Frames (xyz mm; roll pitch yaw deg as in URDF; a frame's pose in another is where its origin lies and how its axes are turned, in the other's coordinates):
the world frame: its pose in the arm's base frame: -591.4 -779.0 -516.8 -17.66 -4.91 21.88
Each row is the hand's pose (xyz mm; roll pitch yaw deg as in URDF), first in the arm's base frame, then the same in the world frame.
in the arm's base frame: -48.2 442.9 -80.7 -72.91 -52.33 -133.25
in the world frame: 993.2 780.7 618.3 -99.35 -45.95 -134.19
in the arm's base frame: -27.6 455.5 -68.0 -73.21 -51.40 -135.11
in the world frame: 1018.0 781.3 629.7 -99.63 -45.63 -136.26
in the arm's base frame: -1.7 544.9 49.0 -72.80 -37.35 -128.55
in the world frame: 1085.2 817.2 758.3 -93.55 -30.89 -137.92
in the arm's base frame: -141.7 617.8 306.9 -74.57 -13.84 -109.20
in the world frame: 1004.9 850.8 1047.9 -89.71 -3.27 -128.04
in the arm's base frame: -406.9 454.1 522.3 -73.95 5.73 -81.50
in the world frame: 717.4 727.1 1261.3 -83.21 21.70 -104.84
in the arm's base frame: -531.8 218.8 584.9 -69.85 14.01 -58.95
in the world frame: 519.9 539.2 1285.2 -72.03 32.21 -80.93
